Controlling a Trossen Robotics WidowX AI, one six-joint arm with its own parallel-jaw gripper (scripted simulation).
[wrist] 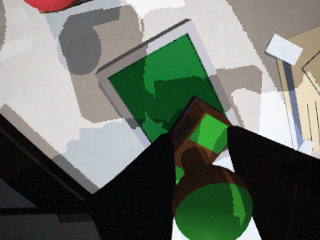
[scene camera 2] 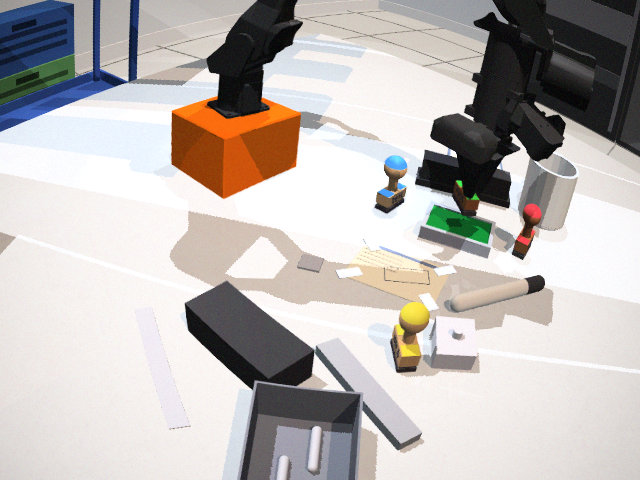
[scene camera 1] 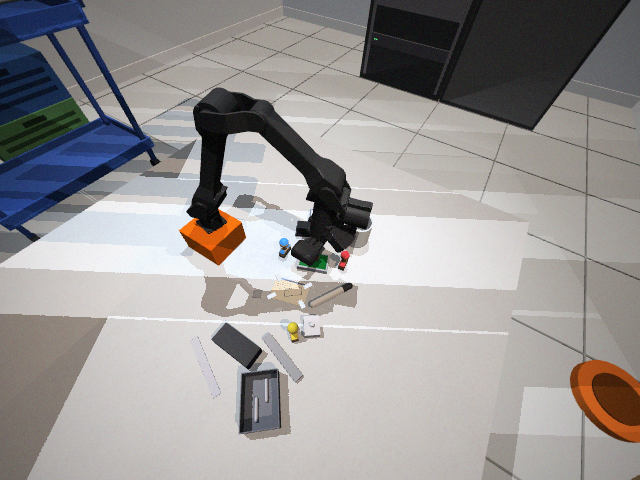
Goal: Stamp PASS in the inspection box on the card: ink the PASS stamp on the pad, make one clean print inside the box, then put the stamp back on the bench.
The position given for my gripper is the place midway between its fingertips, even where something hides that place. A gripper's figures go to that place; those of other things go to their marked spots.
My gripper point(scene camera 2: 472, 194) is 0.65 m from the lens. A red stamp point(scene camera 2: 531, 214): 0.65 m from the lens. A yellow stamp point(scene camera 2: 414, 317): 0.46 m from the lens. A tray point(scene camera 2: 287, 425): 0.44 m from the lens. A marker point(scene camera 2: 462, 302) is 0.56 m from the lens. The marked spots on the tray and the marker are 0.22 m apart.
